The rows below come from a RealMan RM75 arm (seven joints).
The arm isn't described. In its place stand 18 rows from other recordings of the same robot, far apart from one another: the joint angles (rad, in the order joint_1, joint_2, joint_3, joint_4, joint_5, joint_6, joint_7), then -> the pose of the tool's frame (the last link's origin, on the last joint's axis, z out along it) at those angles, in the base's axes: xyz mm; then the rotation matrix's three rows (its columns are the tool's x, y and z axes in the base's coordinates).
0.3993 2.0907 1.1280 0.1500 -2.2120 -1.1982 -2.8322 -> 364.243, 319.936, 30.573; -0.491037, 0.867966, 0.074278; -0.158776, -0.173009, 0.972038; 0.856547, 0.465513, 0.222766
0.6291 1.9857 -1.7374 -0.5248 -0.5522 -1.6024 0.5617 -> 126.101, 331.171, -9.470; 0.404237, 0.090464, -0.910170; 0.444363, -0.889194, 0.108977; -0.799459, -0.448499, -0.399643
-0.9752 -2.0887 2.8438 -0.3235 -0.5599 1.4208 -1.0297 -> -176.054, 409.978, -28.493; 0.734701, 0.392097, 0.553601; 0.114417, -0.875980, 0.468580; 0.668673, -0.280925, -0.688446
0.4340 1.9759 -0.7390 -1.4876 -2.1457 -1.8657 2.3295 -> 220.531, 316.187, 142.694; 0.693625, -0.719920, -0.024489; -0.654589, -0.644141, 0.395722; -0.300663, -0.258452, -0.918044
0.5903 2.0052 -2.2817 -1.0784 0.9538 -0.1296 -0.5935 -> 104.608, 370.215, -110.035; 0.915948, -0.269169, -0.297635; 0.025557, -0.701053, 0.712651; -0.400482, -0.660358, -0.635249
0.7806 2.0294 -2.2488 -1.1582 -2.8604 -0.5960 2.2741 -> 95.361, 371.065, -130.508; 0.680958, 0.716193, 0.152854; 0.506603, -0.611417, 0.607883; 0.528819, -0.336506, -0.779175
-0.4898 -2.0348 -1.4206 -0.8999 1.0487 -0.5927 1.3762 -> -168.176, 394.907, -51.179; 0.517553, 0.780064, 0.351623; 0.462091, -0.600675, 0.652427; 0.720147, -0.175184, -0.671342
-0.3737 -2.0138 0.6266 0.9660 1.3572 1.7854 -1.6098 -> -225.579, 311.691, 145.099; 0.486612, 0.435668, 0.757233; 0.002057, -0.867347, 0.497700; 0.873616, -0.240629, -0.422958
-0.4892 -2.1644 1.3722 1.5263 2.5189 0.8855 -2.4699 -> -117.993, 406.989, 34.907; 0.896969, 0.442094, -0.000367; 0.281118, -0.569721, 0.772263; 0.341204, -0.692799, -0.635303
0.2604 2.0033 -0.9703 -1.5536 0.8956 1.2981 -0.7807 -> 256.521, 342.769, 140.838; 0.704399, -0.687696, 0.175774; -0.576119, -0.409271, 0.707519; -0.414619, -0.599642, -0.684485
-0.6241 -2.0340 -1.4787 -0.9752 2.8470 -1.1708 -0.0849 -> -266.951, 370.779, -34.096; 0.362074, 0.601647, -0.711985; 0.932118, -0.239981, 0.271230; -0.007678, -0.761859, -0.647697
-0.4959 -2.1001 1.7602 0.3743 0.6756 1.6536 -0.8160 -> -174.814, 272.620, -65.972; 0.460737, 0.163167, 0.872409; 0.028719, -0.985182, 0.169092; 0.887072, -0.052853, -0.458596
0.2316 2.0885 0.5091 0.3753 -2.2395 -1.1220 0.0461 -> 316.456, 253.446, -86.513; 0.707192, -0.686557, -0.168876; -0.107090, -0.340115, 0.934267; -0.698864, -0.642621, -0.314049
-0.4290 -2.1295 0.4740 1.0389 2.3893 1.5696 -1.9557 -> -321.954, 307.692, 58.608; 0.519260, 0.854597, 0.005827; 0.748008, -0.457772, 0.480550; 0.413344, -0.245172, -0.876948
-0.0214 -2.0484 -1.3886 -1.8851 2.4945 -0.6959 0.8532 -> -142.406, 315.199, 34.858; 0.986420, 0.158075, 0.044577; 0.058880, -0.593727, 0.802509; 0.153324, -0.788987, -0.594972
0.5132 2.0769 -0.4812 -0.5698 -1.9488 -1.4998 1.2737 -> 284.857, 335.773, 16.103; 0.698269, -0.573925, -0.427821; -0.295627, -0.775509, 0.557844; -0.651940, -0.263050, -0.711182
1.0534 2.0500 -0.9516 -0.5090 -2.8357 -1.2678 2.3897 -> 203.703, 421.029, -34.195; 0.628694, -0.608439, 0.484300; -0.736345, -0.666037, 0.119127; 0.250080, -0.431506, -0.866754
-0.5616 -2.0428 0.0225 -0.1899 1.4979 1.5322 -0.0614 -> -265.077, 335.484, -2.983; 0.654012, 0.587650, 0.476378; -0.364725, -0.306757, 0.879134; 0.662755, -0.748711, 0.013708
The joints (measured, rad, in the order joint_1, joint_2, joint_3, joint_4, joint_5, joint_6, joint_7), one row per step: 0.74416, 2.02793, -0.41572, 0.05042, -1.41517, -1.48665, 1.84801; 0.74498, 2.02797, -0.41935, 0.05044, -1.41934, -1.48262, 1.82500; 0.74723, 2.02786, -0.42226, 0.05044, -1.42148, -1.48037, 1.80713; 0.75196, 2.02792, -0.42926, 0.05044, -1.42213, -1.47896, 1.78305; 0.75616, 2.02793, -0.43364, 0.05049, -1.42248, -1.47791, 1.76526; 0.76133, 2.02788, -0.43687, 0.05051, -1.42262, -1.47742, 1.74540; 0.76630, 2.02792, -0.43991, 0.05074, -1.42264, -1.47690, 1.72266; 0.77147, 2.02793, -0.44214, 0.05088, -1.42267, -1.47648, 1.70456; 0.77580, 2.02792, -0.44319, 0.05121, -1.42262, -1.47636, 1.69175; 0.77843, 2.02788, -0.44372, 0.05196, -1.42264, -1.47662, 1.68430; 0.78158, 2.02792, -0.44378, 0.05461, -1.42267, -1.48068, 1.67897; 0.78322, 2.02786, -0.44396, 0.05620, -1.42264, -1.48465, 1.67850; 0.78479, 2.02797, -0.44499, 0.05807, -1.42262, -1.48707, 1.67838; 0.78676, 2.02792, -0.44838, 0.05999, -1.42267, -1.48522, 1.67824; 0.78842, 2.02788, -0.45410, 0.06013, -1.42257, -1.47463, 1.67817
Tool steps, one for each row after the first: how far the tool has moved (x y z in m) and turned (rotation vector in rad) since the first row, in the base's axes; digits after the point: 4 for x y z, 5 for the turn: 0.0000, -0.0001, -0.0012, 0.00966, -0.02237, 0.00743; -0.0007, 0.0002, -0.0019, 0.01811, -0.03879, 0.01519; -0.0024, 0.0007, -0.0030, 0.02921, -0.06039, 0.02913; -0.0040, 0.0012, -0.0036, 0.03809, -0.07571, 0.03979; -0.0059, 0.0021, -0.0040, 0.04954, -0.09130, 0.05188; -0.0077, 0.0029, -0.0045, 0.06300, -0.10841, 0.06441; -0.0097, 0.0037, -0.0048, 0.07402, -0.12185, 0.07555; -0.0113, 0.0045, -0.0050, 0.08215, -0.13074, 0.08389; -0.0123, 0.0049, -0.0052, 0.08659, -0.13541, 0.08890; -0.0139, 0.0048, -0.0054, 0.08919, -0.13515, 0.09594; -0.0149, 0.0046, -0.0055, 0.08918, -0.13243, 0.10039; -0.0157, 0.0044, -0.0058, 0.08772, -0.13059, 0.10377; -0.0163, 0.0044, -0.0067, 0.08393, -0.13267, 0.10536; -0.0158, 0.0051, -0.0080, 0.07825, -0.14195, 0.10142
